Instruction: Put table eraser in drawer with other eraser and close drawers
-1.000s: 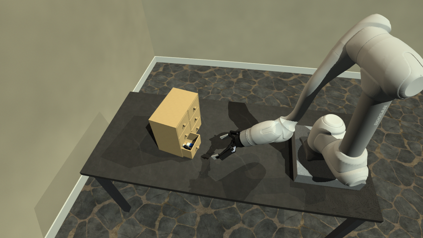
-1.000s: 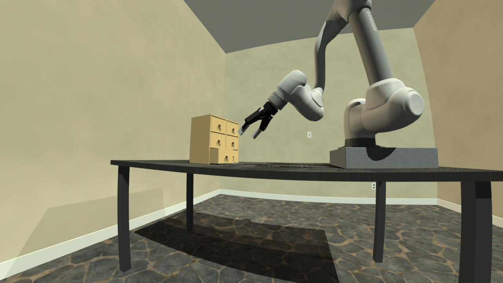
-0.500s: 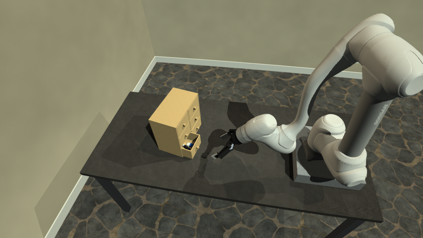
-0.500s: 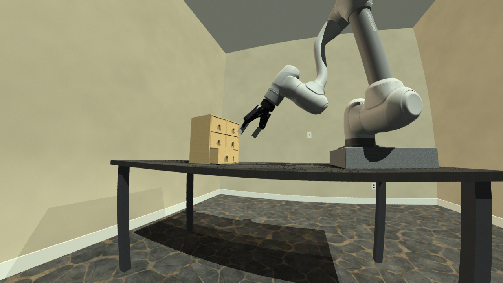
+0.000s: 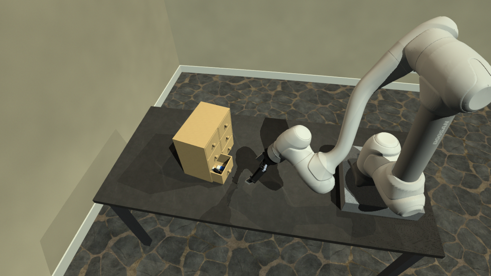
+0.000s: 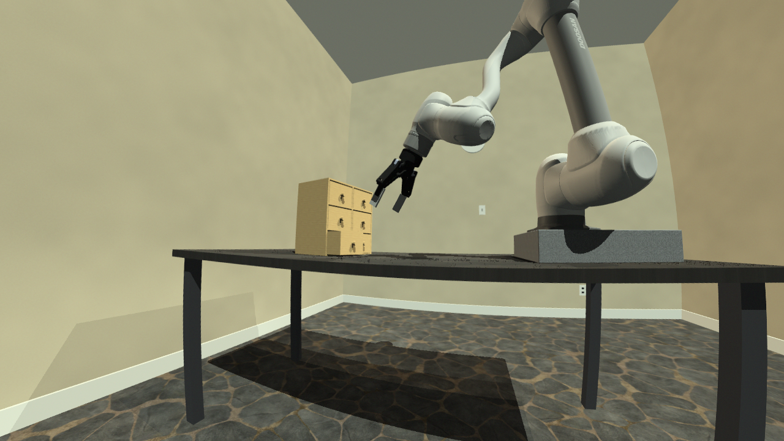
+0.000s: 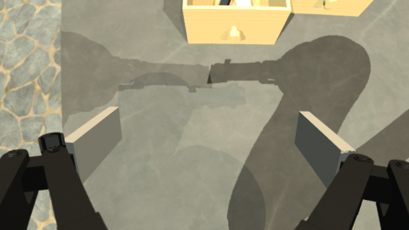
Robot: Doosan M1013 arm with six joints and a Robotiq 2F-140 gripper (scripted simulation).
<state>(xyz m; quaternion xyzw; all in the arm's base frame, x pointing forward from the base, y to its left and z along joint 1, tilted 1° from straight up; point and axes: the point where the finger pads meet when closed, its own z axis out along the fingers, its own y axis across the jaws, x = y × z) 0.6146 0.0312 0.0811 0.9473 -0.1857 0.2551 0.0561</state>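
Now: hand 19 cm short of the blue eraser, 13 cm to the left of it and 16 cm above it.
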